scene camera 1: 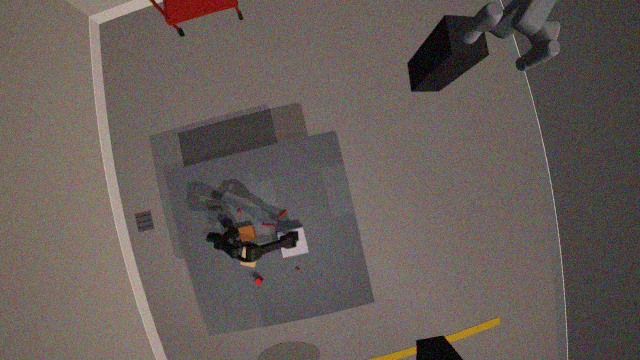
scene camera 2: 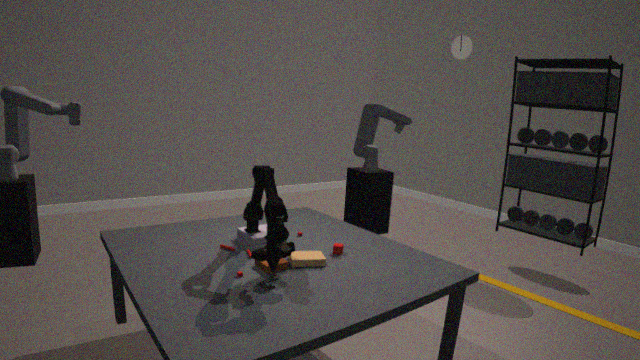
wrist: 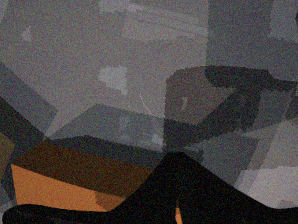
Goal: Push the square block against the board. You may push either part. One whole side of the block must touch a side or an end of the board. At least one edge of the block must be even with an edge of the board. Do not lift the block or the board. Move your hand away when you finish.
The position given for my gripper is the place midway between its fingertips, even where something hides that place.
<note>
My gripper (scene camera 2: 273, 271) is shut, holding nothing.
My gripper is seen too in the wrist view (wrist: 174, 159).
</note>
